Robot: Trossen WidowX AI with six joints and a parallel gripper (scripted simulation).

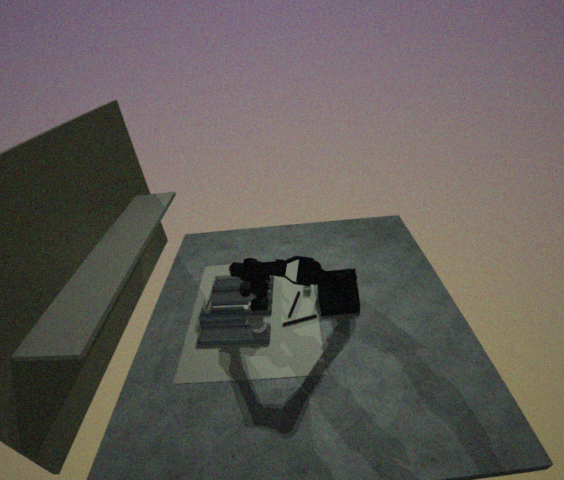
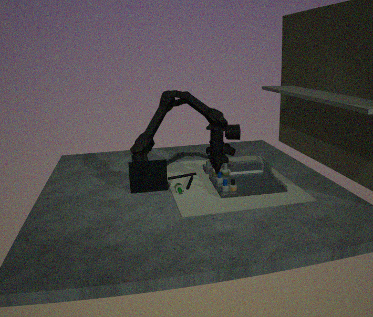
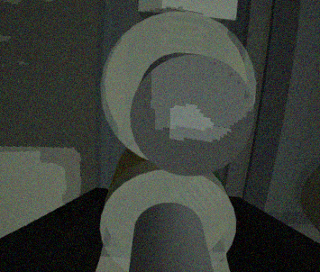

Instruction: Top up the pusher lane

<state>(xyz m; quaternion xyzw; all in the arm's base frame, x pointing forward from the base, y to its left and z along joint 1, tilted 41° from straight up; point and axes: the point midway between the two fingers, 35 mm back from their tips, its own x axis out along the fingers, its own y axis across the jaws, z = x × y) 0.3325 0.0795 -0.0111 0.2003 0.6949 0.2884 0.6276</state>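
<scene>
My gripper tip is 5 cm short of the pale mat and 3 cm above it. The rest, counted from my gripper tip: wall shelf (50 cm ahead, 33 cm above, 6 cm to the left).
</scene>
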